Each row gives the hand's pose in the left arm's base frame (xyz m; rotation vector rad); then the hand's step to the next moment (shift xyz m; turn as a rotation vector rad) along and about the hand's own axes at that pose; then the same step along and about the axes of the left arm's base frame.
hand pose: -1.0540 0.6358 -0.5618 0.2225 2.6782 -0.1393
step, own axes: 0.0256 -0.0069 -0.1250 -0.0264 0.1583 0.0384
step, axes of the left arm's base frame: -0.0771 0.0134 0.1010 0.0681 0.1468 -0.0325
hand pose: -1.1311 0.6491 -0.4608 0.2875 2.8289 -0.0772
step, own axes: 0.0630 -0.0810 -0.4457 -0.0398 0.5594 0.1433
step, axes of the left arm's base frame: -0.2029 -0.0307 0.4087 0.1926 0.5281 -0.1380
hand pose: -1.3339 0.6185 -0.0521 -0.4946 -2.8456 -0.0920
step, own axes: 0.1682 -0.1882 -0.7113 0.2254 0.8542 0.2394
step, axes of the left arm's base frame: -0.0502 -0.1967 0.7269 0.0287 0.9012 -0.1574
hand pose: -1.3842 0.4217 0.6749 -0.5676 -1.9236 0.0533
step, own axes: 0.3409 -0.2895 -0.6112 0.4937 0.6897 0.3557
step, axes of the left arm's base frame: 0.3281 -0.2512 0.6347 -0.2157 0.8912 0.0723
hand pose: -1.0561 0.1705 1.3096 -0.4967 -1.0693 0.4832
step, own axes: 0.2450 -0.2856 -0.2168 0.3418 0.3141 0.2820
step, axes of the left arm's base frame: 0.3321 -0.1122 0.2564 -0.1604 0.4931 0.1618
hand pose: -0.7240 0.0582 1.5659 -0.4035 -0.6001 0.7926
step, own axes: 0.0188 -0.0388 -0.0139 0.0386 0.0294 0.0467
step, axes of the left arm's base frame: 0.0401 -0.0122 0.0171 -0.0243 0.0535 0.0329
